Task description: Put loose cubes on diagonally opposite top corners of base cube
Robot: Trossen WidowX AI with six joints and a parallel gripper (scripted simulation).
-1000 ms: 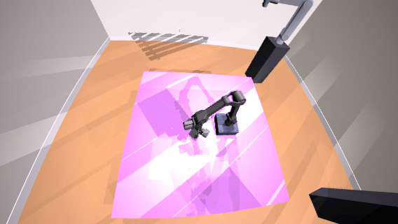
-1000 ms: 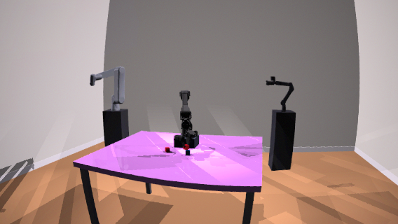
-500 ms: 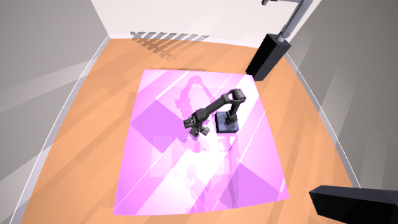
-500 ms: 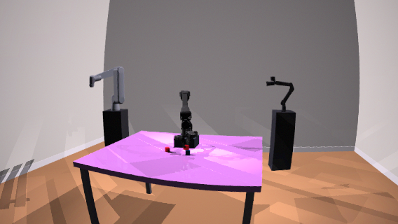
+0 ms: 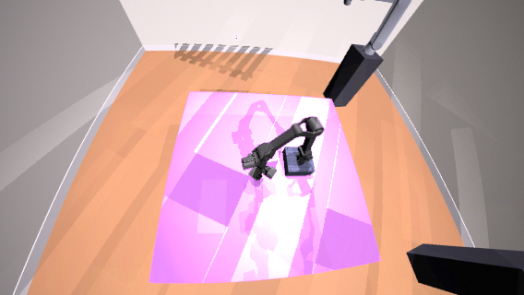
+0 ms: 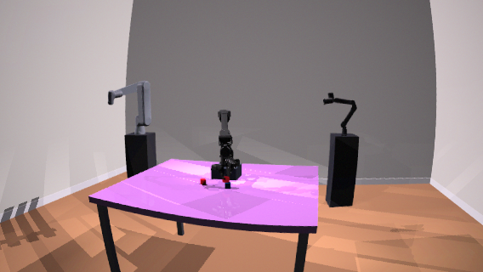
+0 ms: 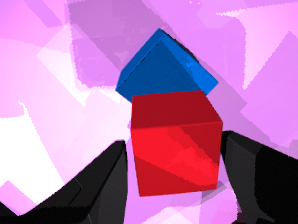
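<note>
Now: gripper tip 40 mm above the blue base cube, 10 mm to the right of it and 10 mm short of it.
</note>
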